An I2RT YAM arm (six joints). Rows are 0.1 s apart.
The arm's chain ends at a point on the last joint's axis. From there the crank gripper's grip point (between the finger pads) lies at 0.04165 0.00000 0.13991 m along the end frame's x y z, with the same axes.
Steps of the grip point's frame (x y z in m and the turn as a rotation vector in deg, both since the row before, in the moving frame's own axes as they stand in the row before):
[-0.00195 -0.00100 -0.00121 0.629 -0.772 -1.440]
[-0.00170 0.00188 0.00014 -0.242 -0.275 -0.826]
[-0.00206 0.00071 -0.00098 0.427 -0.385 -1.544]
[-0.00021 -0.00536 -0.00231 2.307 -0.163 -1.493]
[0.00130 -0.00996 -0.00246 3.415 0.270 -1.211]
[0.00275 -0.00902 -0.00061 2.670 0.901 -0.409]
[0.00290 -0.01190 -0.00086 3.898 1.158 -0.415]
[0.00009 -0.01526 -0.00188 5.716 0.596 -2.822]
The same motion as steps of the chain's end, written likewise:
[-0.00003 0.00156 -0.00174 0.629 -0.772 -1.440]
[-0.00103 0.00188 -0.00006 -0.242 -0.275 -0.826]
[-0.00109 0.00286 -0.00125 0.427 -0.385 -1.544]
[0.00028 0.00135 -0.00229 2.307 -0.163 -1.493]
[0.00074 -0.00075 -0.00199 3.415 0.270 -1.211]
[0.00058 -0.00221 0.00022 2.670 0.901 -0.409]
[0.00012 -0.00211 0.00034 3.898 1.158 -0.415]
[-0.00097 0.00073 -0.00064 5.716 0.596 -2.822]

